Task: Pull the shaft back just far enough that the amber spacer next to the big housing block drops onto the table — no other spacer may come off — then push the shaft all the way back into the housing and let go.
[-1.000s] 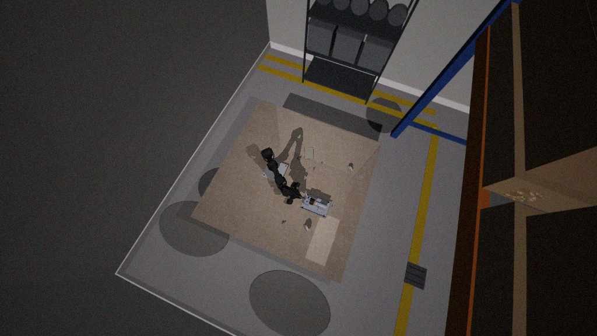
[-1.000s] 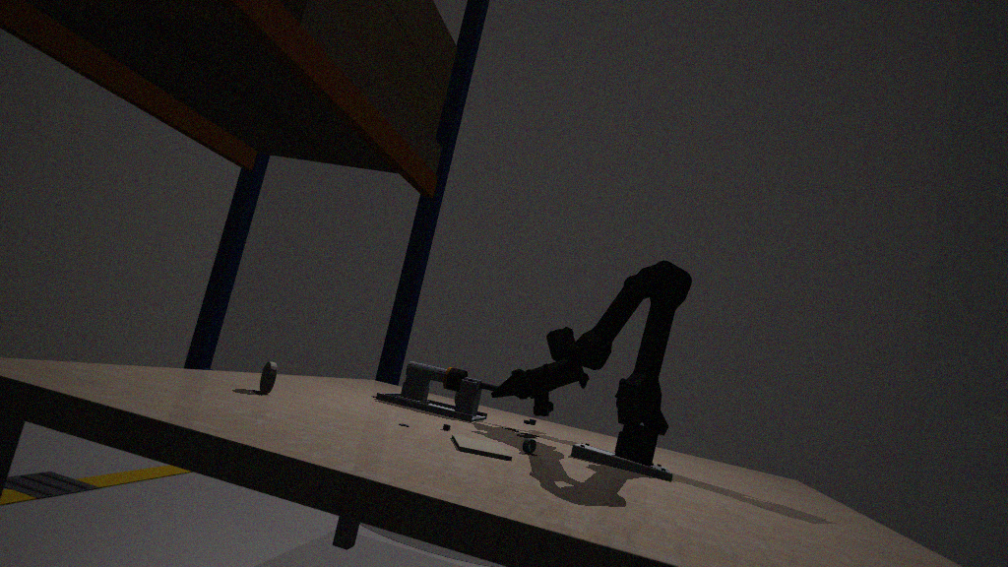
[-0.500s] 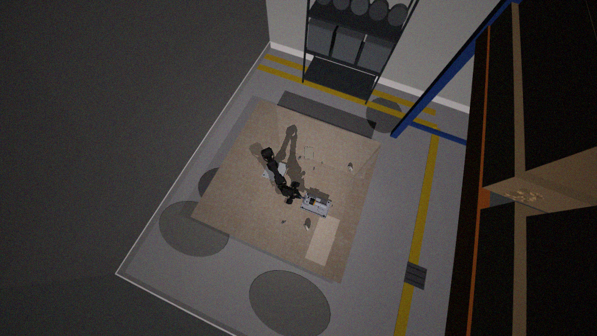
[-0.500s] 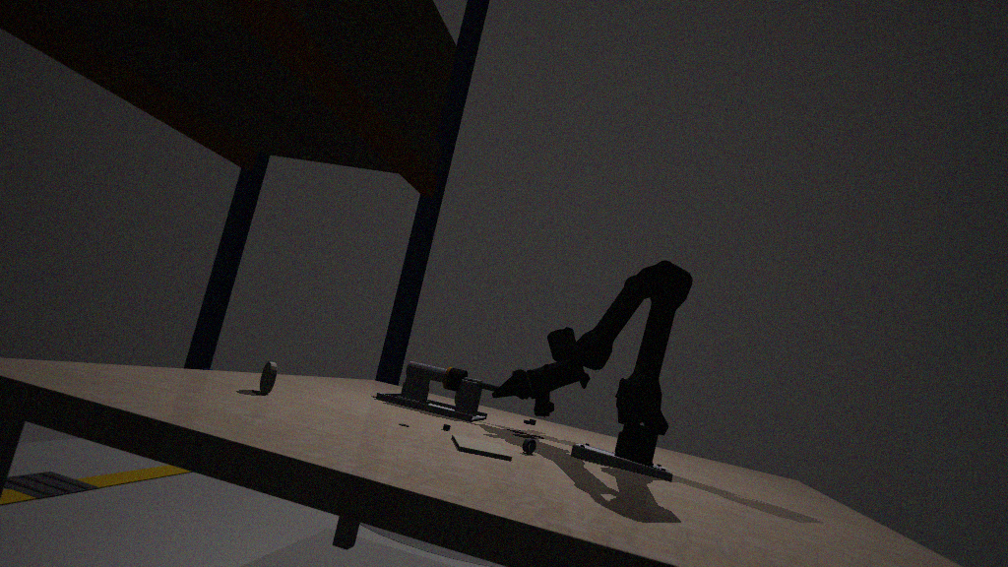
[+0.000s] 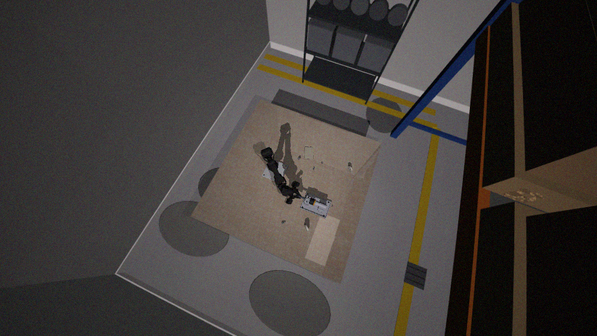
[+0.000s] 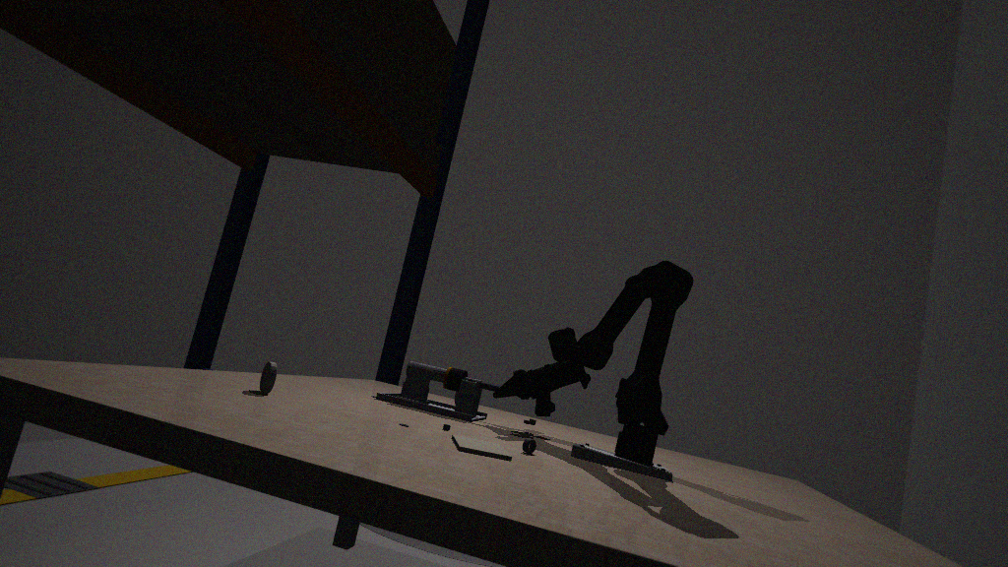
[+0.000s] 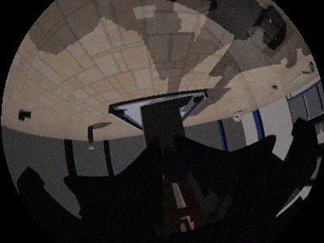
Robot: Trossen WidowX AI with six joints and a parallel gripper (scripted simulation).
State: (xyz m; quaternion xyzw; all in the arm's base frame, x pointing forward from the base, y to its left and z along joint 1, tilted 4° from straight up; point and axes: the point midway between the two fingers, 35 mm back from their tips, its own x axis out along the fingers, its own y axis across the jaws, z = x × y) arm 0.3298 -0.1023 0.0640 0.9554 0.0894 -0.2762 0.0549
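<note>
Now: the amber spacer 110 mm ahead of my gripper tip, 20 mm to the left of it and 20 mm above it. Round my gripper tip: flat plate 410 mm to the left, 180 mm behind, 60 mm below.
</note>
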